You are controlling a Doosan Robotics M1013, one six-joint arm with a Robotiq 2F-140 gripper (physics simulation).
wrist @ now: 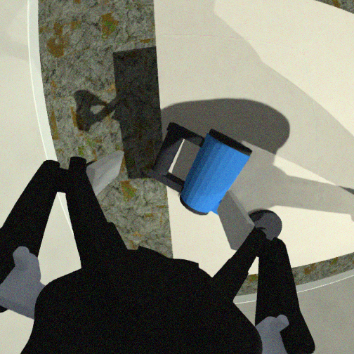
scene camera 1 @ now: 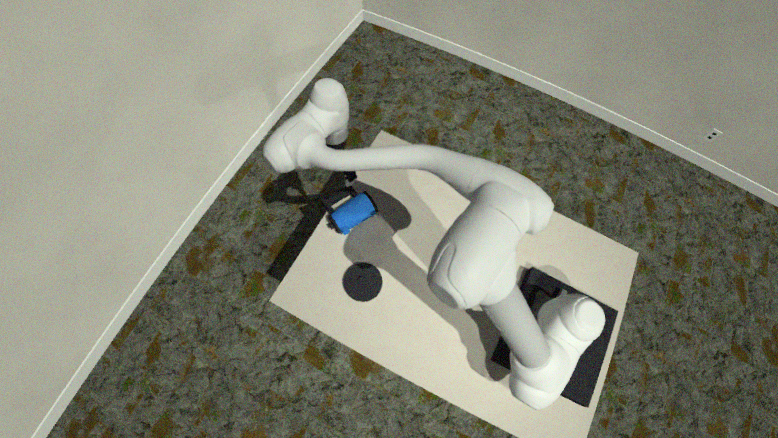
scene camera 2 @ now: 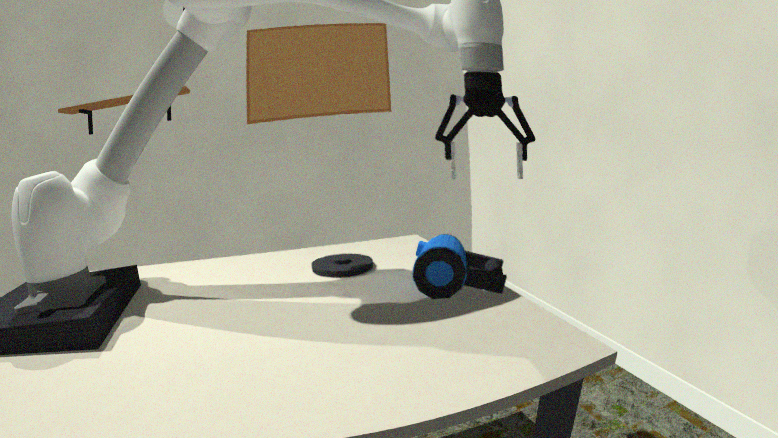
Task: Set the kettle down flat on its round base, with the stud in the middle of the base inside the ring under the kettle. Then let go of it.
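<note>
The blue kettle (scene camera 1: 353, 212) (scene camera 2: 445, 244) (wrist: 215, 172) lies on its side near the table's far edge. Its black handle (scene camera 2: 484, 272) (wrist: 167, 150) points toward that edge. A black-rimmed end with a blue centre faces scene camera 2; a small blue spout shows near the other end. The round black base (scene camera 1: 362, 288) (scene camera 2: 326, 267) (wrist: 270, 225) lies flat, apart from the kettle, with a small stud (scene camera 2: 344, 261) in its middle; a finger partly covers the base in the wrist view. My gripper (scene camera 2: 486, 176) (wrist: 172, 182) is open and empty, pointing down, high above the kettle. In scene camera 1 the arm mostly hides it.
The pale table (scene camera 1: 321, 293) (scene camera 2: 217, 380) ends close beyond the handle, with a wall (scene camera 2: 653, 163) past that edge. The arm stands on a black mounting block (scene camera 1: 590, 369) (scene camera 2: 48, 337) at the other end. A cork board (scene camera 2: 318, 73) and a shelf (scene camera 2: 103, 104) hang on the back wall.
</note>
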